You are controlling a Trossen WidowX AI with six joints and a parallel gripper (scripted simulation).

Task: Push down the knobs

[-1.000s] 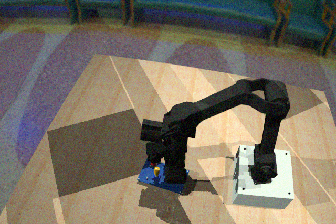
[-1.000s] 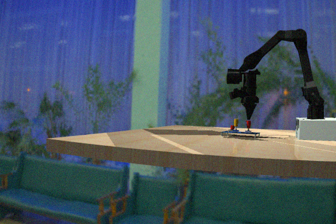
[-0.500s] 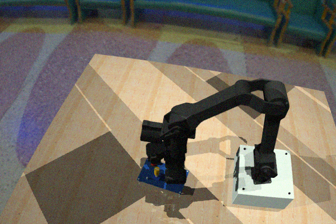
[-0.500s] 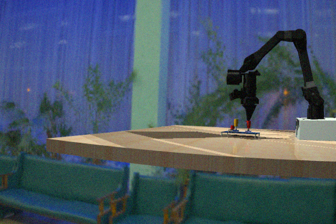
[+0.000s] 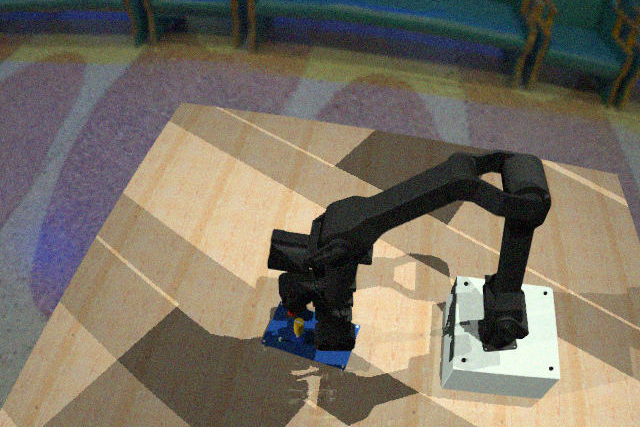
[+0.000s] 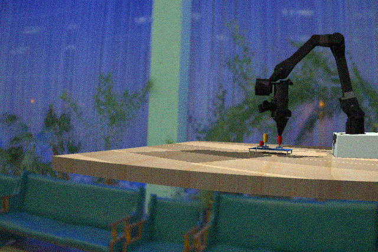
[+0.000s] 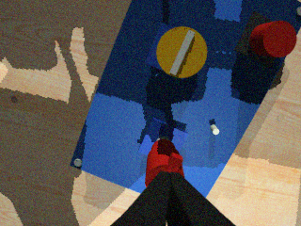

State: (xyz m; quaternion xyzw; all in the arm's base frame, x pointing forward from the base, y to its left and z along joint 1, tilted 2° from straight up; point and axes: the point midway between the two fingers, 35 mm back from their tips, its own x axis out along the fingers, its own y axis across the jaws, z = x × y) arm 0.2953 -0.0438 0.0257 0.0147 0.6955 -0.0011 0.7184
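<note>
My gripper tip is 60 mm short of the yellow knob and 10 mm above it. The rest, counted from my gripper tip: red knob 10 mm below.
</note>
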